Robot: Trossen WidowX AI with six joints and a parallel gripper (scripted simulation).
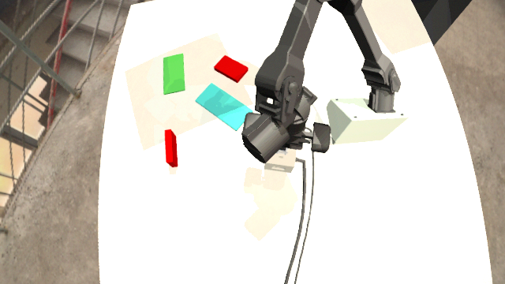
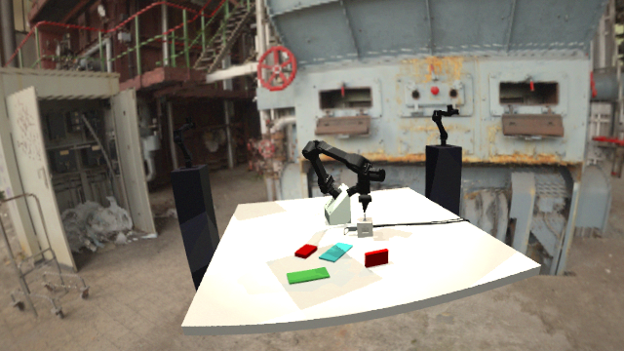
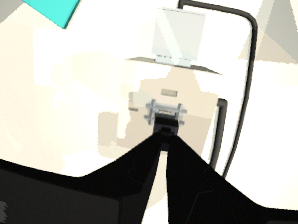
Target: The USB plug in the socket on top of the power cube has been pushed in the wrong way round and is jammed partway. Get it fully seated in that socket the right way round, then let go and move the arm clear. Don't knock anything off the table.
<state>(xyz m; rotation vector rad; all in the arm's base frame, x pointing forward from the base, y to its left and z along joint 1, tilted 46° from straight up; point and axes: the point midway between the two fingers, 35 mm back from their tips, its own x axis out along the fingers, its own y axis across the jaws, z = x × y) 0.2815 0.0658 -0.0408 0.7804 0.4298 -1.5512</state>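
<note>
Right now the dark USB plug is 2 cm below my gripper tip. The rest, counted from my gripper tip: green flat block: 32 cm ahead, 31 cm to the right, 12 cm below; cyan plate: 17 cm to the right, 15 cm ahead, 12 cm below.
</note>
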